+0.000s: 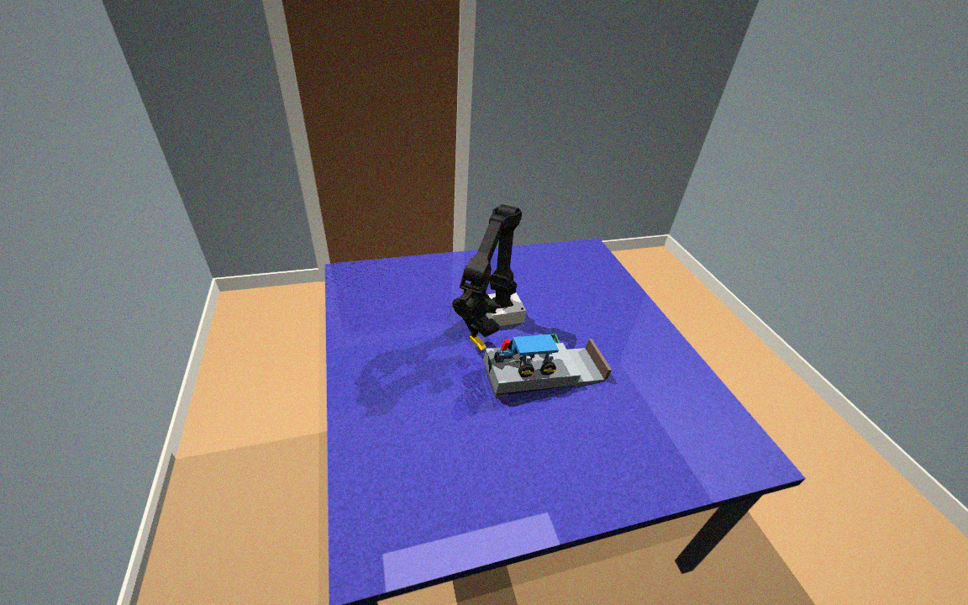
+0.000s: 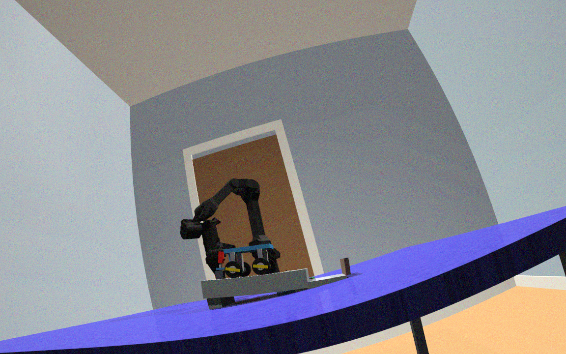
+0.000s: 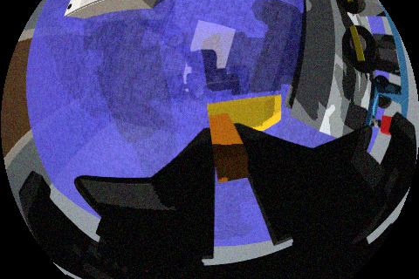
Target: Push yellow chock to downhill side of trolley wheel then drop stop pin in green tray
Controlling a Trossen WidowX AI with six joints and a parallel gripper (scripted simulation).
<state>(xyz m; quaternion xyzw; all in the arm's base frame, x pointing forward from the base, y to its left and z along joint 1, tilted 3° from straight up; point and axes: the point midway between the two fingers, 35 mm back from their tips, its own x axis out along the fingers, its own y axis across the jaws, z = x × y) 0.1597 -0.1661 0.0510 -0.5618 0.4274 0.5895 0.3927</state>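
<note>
My gripper tip is 170 mm short of the trolley, 140 mm to the right of it and 30 mm below it. From my gripper tip the other things lie so: brown end stop (180 mm ahead, 400 mm to the left, 50 mm below); yellow chock (20 mm ahead, 10 mm to the left, 10 mm below); red-headed stop pin (140 mm ahead, 50 mm to the left, 50 mm above).
</note>
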